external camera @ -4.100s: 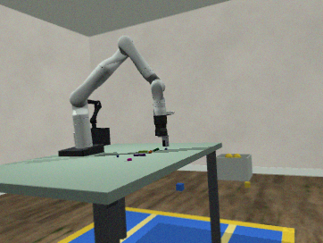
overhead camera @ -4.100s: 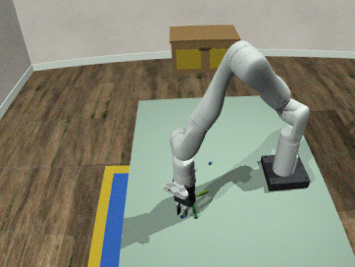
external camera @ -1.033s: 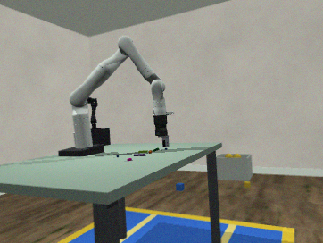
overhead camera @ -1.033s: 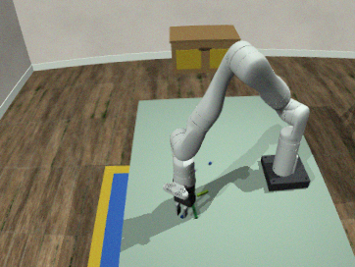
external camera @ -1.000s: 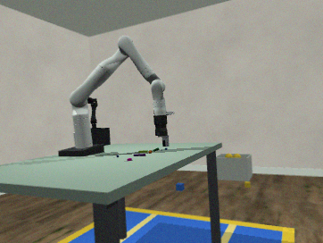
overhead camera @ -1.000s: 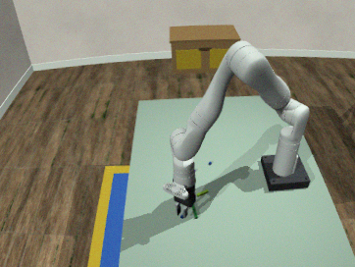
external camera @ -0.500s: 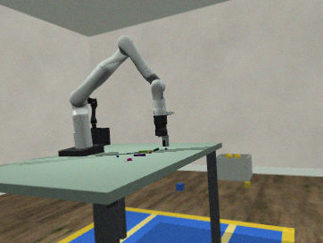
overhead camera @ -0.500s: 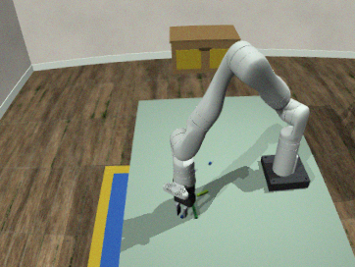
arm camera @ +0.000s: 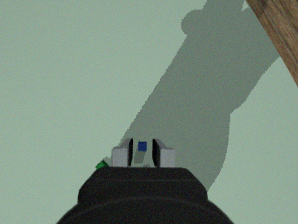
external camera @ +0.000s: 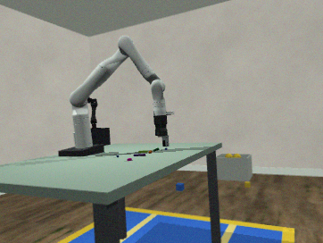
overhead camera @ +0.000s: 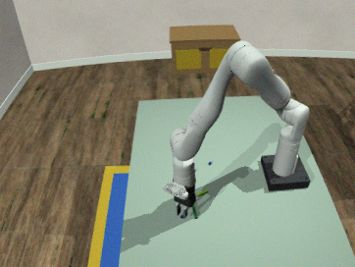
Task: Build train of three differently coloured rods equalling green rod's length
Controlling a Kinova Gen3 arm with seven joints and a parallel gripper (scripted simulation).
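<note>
Right now the green rod is 5 cm behind my hand, 3 cm to the right of it and 3 cm below it. From my hand the other things lie so: orange rod (12 cm to the right, 3 cm below, 3 cm behind); lime rod (11 cm to the right, 9 cm behind, 3 cm below); purple rod (23 cm to the right, 3 cm below, 3 cm behind).
</note>
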